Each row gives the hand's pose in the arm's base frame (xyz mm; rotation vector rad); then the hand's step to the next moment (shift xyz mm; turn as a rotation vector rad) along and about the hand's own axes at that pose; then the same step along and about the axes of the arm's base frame.
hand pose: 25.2 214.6 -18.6 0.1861 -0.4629 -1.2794
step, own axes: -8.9 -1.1 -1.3 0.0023 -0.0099 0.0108
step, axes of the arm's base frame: -2.3 8.0 -3.6 -0.0129 -0.0037 0.0064
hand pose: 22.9 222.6 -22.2 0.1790 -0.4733 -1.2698
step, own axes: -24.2 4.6 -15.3 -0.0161 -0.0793 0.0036
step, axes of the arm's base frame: 5.5 22.3 -17.7 -0.0743 -0.0079 -0.0312
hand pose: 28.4 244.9 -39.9 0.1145 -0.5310 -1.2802
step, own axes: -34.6 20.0 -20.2 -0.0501 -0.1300 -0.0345
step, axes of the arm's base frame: 20.1 34.0 -21.1 -0.1085 0.0007 -0.0939
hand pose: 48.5 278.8 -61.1 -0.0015 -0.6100 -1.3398
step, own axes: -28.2 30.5 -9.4 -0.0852 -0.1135 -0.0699
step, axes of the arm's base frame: 28.7 30.0 -9.3 -0.0825 0.0245 -0.1328
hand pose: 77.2 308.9 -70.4 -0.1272 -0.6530 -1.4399
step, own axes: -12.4 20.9 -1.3 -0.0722 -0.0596 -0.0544
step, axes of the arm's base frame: 20.2 13.5 -0.8 -0.0371 0.0288 -0.0976
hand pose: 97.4 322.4 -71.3 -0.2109 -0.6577 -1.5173
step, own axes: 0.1 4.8 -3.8 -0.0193 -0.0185 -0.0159
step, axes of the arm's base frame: 5.6 -1.7 -1.7 -0.0120 0.0068 -0.0279
